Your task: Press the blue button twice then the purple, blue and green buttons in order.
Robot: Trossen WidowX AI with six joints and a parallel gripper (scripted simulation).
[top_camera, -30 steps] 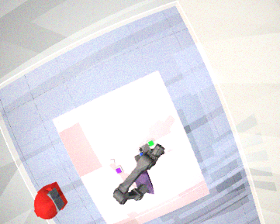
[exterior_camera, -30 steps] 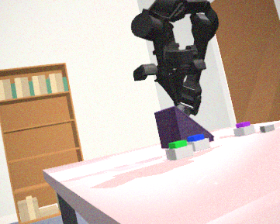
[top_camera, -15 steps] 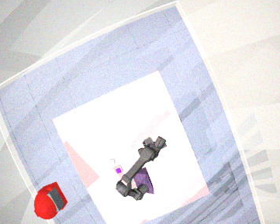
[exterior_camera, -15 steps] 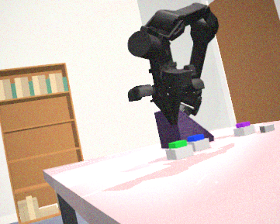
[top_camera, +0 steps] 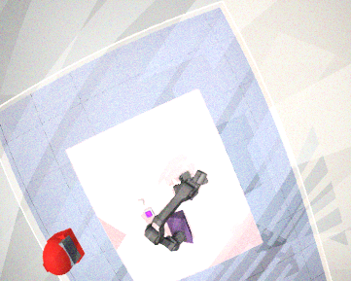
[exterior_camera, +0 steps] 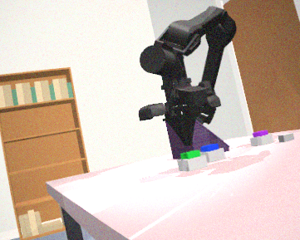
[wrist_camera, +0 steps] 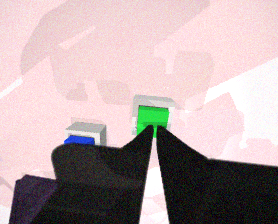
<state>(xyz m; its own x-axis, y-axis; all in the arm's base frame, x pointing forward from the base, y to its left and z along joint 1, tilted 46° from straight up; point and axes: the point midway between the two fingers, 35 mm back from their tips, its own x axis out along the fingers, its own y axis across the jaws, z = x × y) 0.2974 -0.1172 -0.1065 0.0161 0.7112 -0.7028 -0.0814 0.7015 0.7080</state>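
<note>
Now: the green button 20 mm below my gripper tip. The rest, counted from my gripper tip: purple button 300 mm to the left, 120 mm behind, 20 mm below; then blue button 90 mm to the left, 60 mm behind, 20 mm below; then small grey block 320 mm to the left, 40 mm below, 40 mm behind.
</note>
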